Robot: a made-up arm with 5 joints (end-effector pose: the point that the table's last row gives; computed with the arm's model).
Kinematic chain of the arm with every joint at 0, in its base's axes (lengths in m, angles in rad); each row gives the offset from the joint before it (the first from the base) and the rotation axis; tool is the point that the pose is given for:
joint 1: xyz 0 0 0.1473 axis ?
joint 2: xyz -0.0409 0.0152 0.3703 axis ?
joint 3: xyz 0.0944 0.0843 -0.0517 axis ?
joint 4: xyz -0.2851 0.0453 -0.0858 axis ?
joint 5: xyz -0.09 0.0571 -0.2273 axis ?
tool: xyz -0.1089 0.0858 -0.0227
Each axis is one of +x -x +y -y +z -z.
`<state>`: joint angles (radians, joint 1 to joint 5).
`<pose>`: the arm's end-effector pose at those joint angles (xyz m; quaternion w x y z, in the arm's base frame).
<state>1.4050 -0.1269 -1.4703 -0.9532 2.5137</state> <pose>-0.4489 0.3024 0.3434 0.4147 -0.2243 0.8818 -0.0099</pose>
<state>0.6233 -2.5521 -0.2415 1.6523 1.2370</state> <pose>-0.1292 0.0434 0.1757 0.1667 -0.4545 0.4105 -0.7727</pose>
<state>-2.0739 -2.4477 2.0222 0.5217 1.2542</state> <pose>-0.1329 -0.2239 -0.5208 0.6145 -0.4425 0.2999 -0.5802</pose>
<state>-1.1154 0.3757 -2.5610 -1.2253 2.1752</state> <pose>-0.4419 -0.2519 0.5497 0.5271 0.2454 0.7612 0.2872</pose>
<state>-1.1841 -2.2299 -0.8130 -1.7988 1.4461</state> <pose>0.0408 -0.5473 -0.0799 0.4027 -0.3341 0.1204 0.8436</pose>
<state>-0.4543 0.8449 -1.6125 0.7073 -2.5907</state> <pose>-0.1582 -0.1959 0.3216 0.2048 -0.2107 -0.5026 -0.8131</pose>
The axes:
joint 1: -x
joint 2: -z
joint 3: +x
joint 4: -y
joint 5: +z

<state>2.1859 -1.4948 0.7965 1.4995 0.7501</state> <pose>-0.4212 0.0741 -0.0112 0.6817 -0.2445 0.2165 0.6547</pose>
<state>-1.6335 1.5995 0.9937 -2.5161 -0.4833</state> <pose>0.0047 -0.6344 0.3402 0.0521 -0.7733 -0.4358 -0.4576</pose>
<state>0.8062 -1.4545 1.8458 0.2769 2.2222</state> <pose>-0.4949 0.1738 0.5139 0.2273 0.6652 -0.1055 0.7033</pose>
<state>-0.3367 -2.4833 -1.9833 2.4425 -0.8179</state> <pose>-0.0940 -0.0033 0.2332 0.5388 -0.4515 0.3531 -0.6173</pose>
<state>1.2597 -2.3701 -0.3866 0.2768 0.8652</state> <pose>0.1973 -0.1353 0.3423 0.0855 -0.0049 -0.3862 -0.9184</pose>
